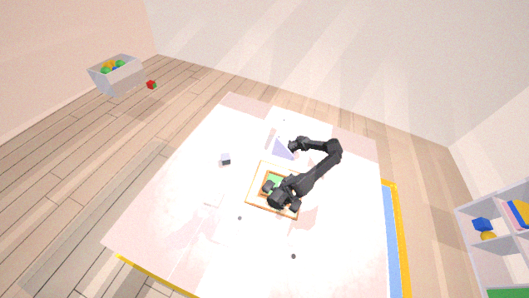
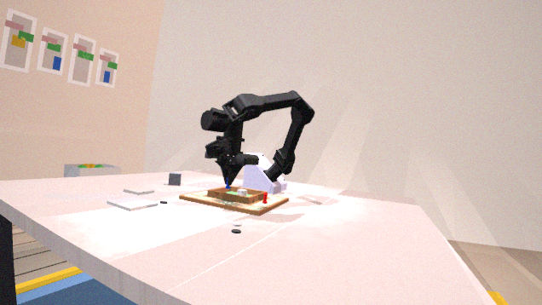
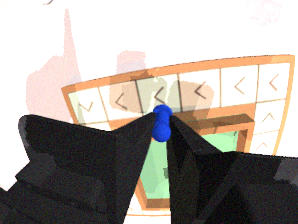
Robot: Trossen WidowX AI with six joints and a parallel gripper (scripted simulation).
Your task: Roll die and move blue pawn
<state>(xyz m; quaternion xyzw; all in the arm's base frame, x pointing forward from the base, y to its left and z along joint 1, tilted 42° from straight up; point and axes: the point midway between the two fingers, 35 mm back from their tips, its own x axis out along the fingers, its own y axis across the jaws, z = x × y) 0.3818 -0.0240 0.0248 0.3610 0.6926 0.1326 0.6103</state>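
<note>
Right now the green tray is 110 mm behind my gripper tip, 20 mm to the right of it and 60 mm below it.
</note>
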